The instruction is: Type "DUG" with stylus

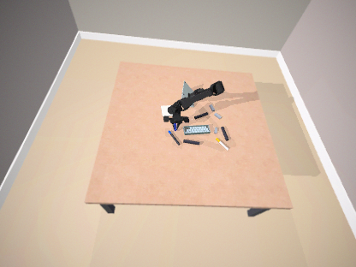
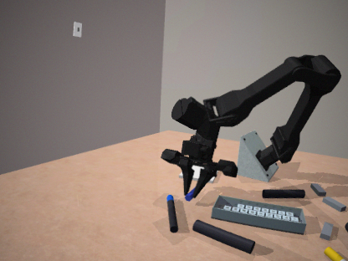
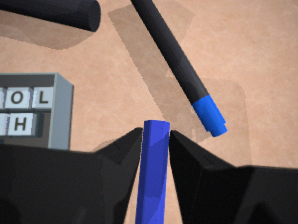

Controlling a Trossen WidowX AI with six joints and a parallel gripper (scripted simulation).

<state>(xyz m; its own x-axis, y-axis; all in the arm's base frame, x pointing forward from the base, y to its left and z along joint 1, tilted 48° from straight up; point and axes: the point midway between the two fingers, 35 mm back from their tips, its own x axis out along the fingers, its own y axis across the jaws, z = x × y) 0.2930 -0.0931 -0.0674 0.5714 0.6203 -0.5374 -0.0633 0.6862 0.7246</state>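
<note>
Now: the blue stylus 70 mm behind my gripper tip. Also, from my gripper tip: white pad 190 mm behind, 60 mm to the right, 20 mm below; yellow-and-white marker 350 mm to the left, 80 mm ahead, 10 mm below.
</note>
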